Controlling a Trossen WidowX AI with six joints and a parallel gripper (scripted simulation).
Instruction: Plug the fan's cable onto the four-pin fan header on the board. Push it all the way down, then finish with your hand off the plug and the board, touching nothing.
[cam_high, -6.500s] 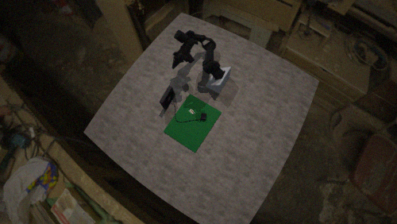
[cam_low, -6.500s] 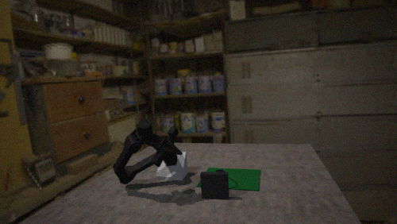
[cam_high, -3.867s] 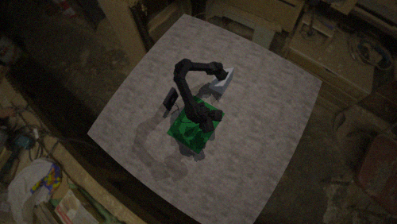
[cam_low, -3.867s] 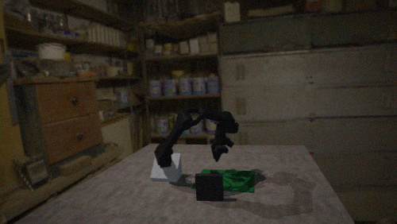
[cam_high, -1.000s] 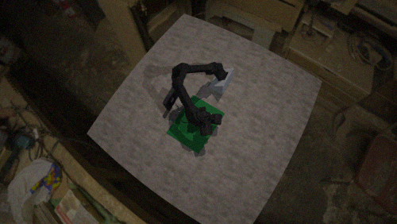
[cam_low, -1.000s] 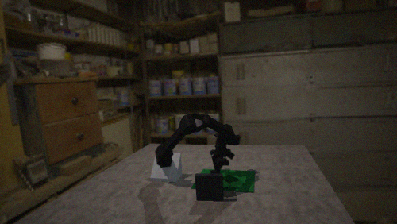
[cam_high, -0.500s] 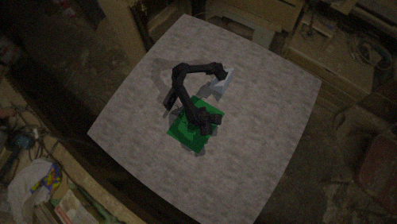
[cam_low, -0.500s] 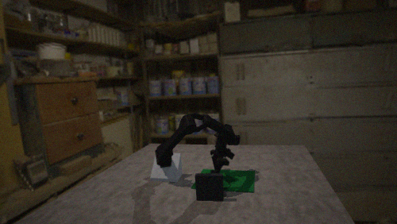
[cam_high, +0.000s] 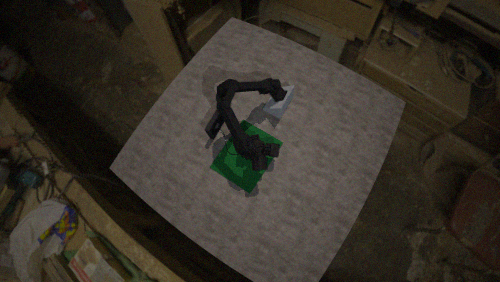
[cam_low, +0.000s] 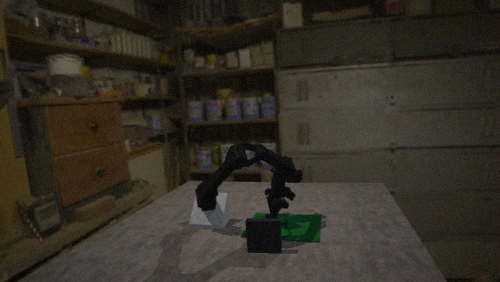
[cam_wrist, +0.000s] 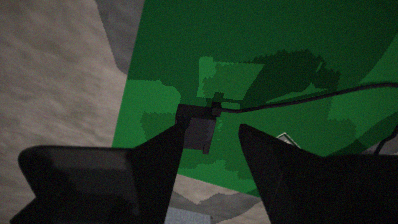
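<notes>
Now: the dark plug 1 cm to the left of my gripper tip, 1 cm below it and 1 cm behind it. Round my gripper tip: dark fan 25 cm to the right, 4 cm above, 2 cm behind; then green board 6 cm to the right, 5 cm ahead, 4 cm below.
</notes>
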